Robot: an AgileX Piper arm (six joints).
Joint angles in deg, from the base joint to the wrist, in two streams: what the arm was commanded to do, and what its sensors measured. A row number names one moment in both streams.
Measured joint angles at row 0:
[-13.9, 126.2, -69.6, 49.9, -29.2, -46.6]
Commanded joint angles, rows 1 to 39:
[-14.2, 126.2, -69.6, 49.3, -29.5, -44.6]
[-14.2, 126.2, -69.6, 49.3, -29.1, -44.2]
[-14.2, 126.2, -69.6, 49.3, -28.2, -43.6]
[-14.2, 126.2, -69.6, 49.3, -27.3, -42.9]
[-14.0, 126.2, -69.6, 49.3, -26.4, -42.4]
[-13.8, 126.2, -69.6, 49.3, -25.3, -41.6]
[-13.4, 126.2, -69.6, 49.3, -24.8, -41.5]
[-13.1, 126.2, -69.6, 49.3, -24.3, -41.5]
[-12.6, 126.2, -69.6, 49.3, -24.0, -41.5]
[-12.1, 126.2, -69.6, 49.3, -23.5, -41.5]
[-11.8, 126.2, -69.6, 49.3, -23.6, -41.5]
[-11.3, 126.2, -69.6, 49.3, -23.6, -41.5]
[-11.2, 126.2, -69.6, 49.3, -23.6, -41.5]
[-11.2, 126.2, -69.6, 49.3, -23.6, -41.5]
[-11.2, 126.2, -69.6, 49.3, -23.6, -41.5]
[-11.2, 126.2, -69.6, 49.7, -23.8, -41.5]
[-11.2, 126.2, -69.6, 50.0, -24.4, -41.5]
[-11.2, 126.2, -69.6, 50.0, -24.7, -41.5]
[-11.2, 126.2, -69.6, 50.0, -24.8, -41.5]
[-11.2, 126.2, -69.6, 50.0, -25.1, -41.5]
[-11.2, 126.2, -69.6, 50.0, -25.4, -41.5]
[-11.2, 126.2, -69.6, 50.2, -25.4, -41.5]
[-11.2, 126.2, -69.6, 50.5, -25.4, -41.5]
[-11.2, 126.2, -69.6, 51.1, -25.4, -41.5]
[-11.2, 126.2, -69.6, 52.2, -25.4, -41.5]
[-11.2, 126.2, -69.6, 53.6, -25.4, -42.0]
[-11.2, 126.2, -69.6, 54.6, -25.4, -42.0]
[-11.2, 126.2, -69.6, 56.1, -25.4, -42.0]
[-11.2, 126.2, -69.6, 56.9, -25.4, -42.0]
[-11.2, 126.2, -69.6, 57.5, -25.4, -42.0]
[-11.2, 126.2, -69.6, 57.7, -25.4, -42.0]
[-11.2, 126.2, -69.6, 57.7, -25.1, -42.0]
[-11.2, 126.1, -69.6, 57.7, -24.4, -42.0]
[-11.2, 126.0, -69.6, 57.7, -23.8, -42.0]
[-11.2, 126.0, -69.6, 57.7, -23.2, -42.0]
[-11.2, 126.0, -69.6, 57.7, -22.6, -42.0]
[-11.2, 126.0, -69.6, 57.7, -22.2, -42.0]
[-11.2, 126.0, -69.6, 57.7, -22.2, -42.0]
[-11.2, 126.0, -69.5, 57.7, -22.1, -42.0]
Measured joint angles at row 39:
[-11.2, 126.2, -69.6, 57.7, -23.0, -41.8]
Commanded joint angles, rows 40 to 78:
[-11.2, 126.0, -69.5, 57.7, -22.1, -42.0]
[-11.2, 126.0, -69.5, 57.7, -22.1, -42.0]
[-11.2, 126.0, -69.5, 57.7, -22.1, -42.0]
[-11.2, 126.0, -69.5, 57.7, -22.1, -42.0]
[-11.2, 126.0, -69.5, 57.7, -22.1, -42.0]
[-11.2, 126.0, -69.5, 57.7, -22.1, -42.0]
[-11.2, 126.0, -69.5, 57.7, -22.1, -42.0]
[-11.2, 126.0, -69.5, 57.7, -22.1, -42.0]
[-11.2, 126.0, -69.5, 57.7, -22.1, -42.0]
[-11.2, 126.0, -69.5, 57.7, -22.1, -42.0]
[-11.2, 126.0, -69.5, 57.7, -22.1, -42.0]
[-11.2, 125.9, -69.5, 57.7, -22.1, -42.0]
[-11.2, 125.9, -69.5, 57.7, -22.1, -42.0]
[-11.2, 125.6, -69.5, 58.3, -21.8, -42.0]
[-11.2, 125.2, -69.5, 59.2, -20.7, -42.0]
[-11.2, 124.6, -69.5, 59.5, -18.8, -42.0]
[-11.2, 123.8, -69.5, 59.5, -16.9, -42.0]
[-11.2, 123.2, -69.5, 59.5, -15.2, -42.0]
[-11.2, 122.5, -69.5, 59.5, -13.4, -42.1]
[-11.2, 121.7, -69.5, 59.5, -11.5, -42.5]
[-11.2, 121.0, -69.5, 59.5, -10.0, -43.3]
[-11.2, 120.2, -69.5, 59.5, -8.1, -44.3]
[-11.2, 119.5, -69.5, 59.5, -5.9, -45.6]
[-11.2, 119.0, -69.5, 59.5, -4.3, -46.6]
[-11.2, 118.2, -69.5, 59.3, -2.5, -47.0]
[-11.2, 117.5, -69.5, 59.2, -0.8, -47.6]
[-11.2, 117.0, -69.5, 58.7, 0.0, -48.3]
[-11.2, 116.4, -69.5, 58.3, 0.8, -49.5]
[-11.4, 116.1, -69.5, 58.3, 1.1, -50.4]
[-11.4, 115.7, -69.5, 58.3, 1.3, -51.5]
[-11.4, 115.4, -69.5, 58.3, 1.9, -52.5]
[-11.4, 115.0, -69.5, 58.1, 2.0, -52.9]
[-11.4, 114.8, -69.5, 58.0, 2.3, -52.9]
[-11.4, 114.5, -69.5, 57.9, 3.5, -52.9]
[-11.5, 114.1, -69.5, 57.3, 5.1, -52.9]
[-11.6, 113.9, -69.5, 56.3, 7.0, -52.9]
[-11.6, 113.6, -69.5, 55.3, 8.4, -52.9]
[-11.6, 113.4, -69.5, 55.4, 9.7, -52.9]
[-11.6, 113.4, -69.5, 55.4, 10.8, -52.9]
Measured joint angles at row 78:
[-11.3, 114.6, -69.6, 57.1, 6.1, -51.9]
